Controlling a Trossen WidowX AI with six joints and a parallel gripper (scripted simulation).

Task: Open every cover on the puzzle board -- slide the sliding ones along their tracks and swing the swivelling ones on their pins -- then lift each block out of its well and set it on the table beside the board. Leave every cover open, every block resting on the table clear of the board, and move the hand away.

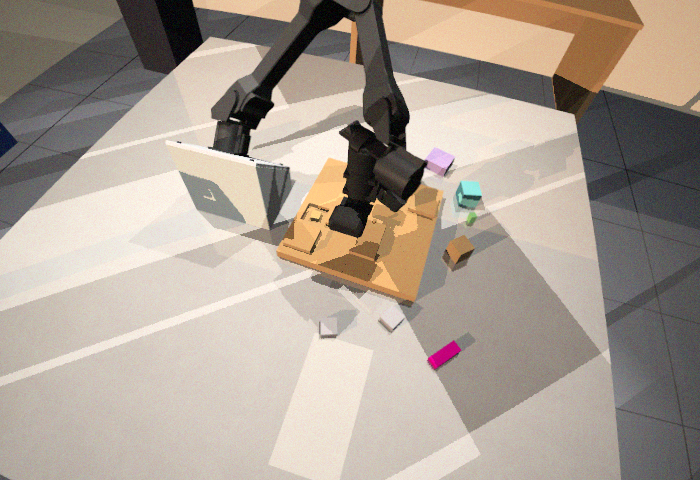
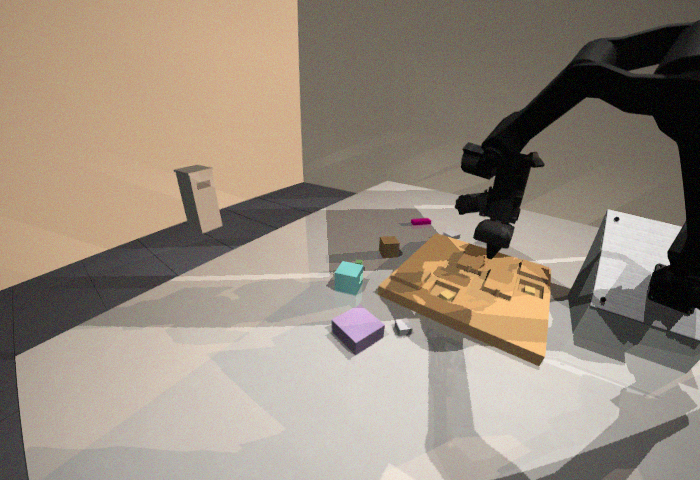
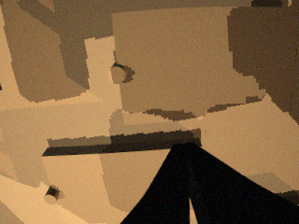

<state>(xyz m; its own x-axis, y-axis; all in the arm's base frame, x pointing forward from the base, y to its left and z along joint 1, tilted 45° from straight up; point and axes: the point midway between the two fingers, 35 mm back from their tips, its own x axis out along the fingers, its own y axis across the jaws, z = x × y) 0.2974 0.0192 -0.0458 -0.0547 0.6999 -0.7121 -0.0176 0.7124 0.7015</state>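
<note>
The puzzle board is 1 cm ahead of my gripper tip, 3 cm to the left of it and 3 cm below it. From my gripper tip the other things lie so: grey tile 2 cm ahead, 22 cm to the right, 5 cm below; then brown cube 22 cm ahead, 4 cm to the left, 4 cm below; then small grey cube 7 cm ahead, 24 cm to the left, 5 cm below.
</note>
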